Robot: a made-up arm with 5 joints. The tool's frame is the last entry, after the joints.
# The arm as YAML. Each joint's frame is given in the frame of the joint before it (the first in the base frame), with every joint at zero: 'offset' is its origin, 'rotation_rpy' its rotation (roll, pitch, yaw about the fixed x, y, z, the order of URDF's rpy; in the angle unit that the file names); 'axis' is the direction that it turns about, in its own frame. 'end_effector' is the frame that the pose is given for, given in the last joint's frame.
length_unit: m
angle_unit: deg
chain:
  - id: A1
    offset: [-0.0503, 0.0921, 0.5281]
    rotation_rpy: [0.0, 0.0, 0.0]
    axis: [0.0, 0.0, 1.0]
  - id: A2
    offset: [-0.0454, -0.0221, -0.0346]
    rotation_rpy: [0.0, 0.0, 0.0]
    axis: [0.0, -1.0, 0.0]
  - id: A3
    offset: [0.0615, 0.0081, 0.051]
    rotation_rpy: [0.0, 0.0, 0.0]
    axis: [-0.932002, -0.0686, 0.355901]
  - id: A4
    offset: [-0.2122, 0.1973, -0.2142]
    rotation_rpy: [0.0, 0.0, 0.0]
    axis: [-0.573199, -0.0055, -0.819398]
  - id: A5
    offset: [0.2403, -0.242, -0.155]
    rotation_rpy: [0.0, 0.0, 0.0]
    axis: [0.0, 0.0, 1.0]
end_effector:
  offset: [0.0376, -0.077, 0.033]
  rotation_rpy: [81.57, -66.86, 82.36]
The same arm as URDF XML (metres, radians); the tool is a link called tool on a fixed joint. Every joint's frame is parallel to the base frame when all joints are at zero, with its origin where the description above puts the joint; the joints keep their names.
<robot name="arm">
<link name="base_link"/>
<link name="link1"/>
<link name="link2"/>
<link name="link3"/>
<link name="link4"/>
<link name="link5"/>
<link name="tool"/>
<joint name="A1" type="continuous"><parent link="base_link"/><child link="link1"/><origin xyz="-0.0503 0.0921 0.5281" rpy="0.0000 0.0000 0.0000"/><axis xyz="0 0 1"/></joint>
<joint name="A2" type="continuous"><parent link="link1"/><child link="link2"/><origin xyz="-0.0454 -0.0221 -0.0346" rpy="0.0000 0.0000 0.0000"/><axis xyz="0 -1 0"/></joint>
<joint name="A3" type="continuous"><parent link="link2"/><child link="link3"/><origin xyz="0.0615 0.0081 0.0510" rpy="0.0000 0.0000 0.0000"/><axis xyz="-0.932002 -0.0686 0.355901"/></joint>
<joint name="A4" type="continuous"><parent link="link3"/><child link="link4"/><origin xyz="-0.2122 0.1973 -0.2142" rpy="0.0000 0.0000 0.0000"/><axis xyz="-0.573199 -0.0055 -0.819398"/></joint>
<joint name="A5" type="continuous"><parent link="link4"/><child link="link5"/><origin xyz="0.2403 -0.2420 -0.1550" rpy="0.0000 0.0000 0.0000"/><axis xyz="0 0 1"/></joint>
<joint name="tool_fixed" type="fixed"><parent link="link5"/><child link="tool"/><origin xyz="0.0376 -0.0770 0.0330" rpy="1.4237 -1.1669 1.4375"/></joint>
</robot>

